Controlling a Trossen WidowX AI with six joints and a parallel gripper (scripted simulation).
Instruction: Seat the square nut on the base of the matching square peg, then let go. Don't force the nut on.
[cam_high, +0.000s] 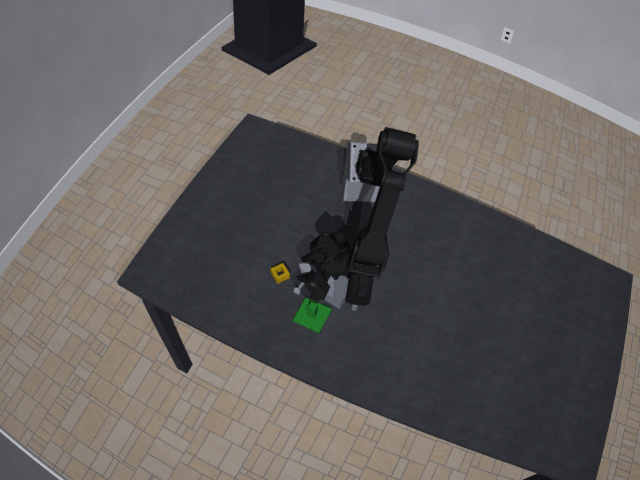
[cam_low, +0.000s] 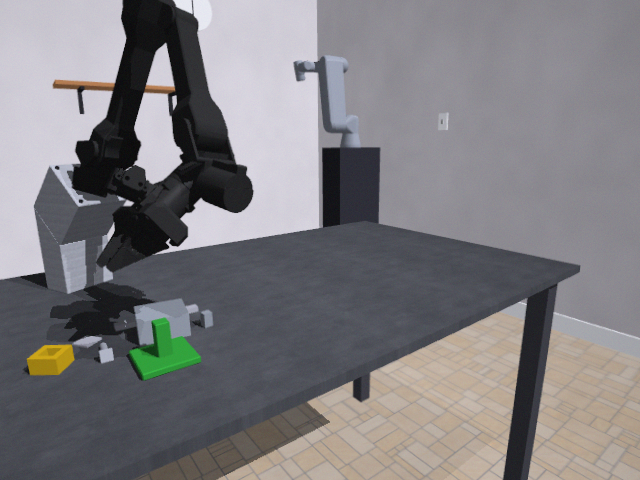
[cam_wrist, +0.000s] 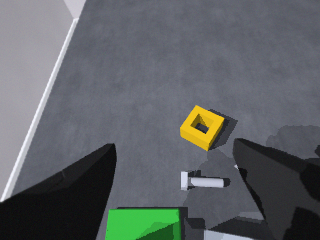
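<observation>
Now: the flat tile 60 mm behind my hand, 70 mm to the right of it and 160 mm below it. The rest, counted from my hand: grey square nut 60 mm behind, 40 mm to the left, 140 mm below.
</observation>
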